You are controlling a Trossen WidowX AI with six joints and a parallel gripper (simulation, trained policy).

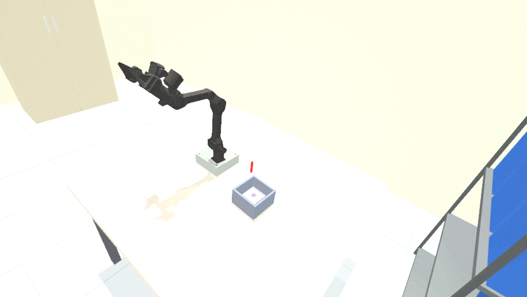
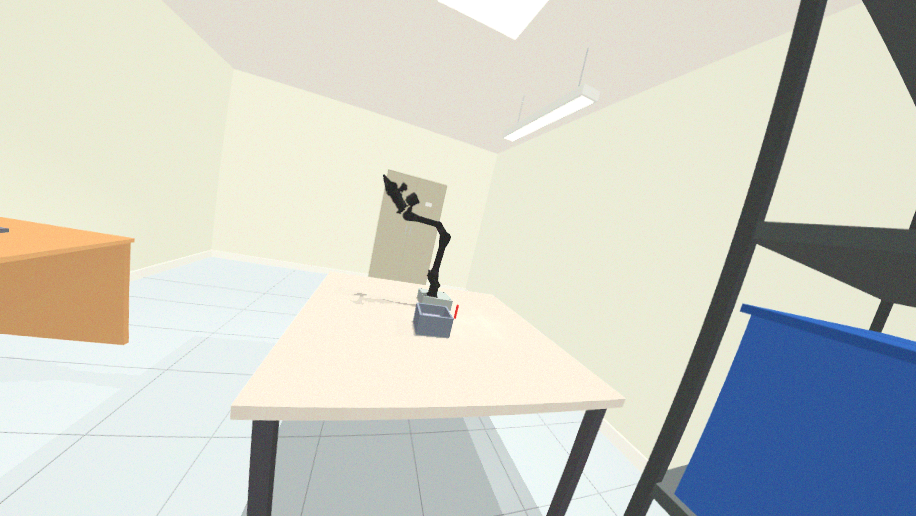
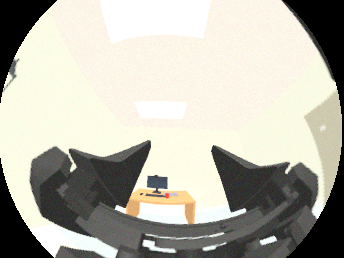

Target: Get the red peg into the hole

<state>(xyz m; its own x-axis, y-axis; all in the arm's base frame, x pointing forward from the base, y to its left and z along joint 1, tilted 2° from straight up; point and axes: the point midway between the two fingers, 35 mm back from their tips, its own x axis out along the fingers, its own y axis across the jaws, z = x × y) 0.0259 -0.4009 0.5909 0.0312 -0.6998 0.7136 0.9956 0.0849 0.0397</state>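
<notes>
Now: gripper tip 650 mm above the red peg, 550 mm to the right of it and 140 mm short of it. Round my gripper tip: grey box: 670 mm below, 390 mm to the left, 330 mm ahead.
</notes>
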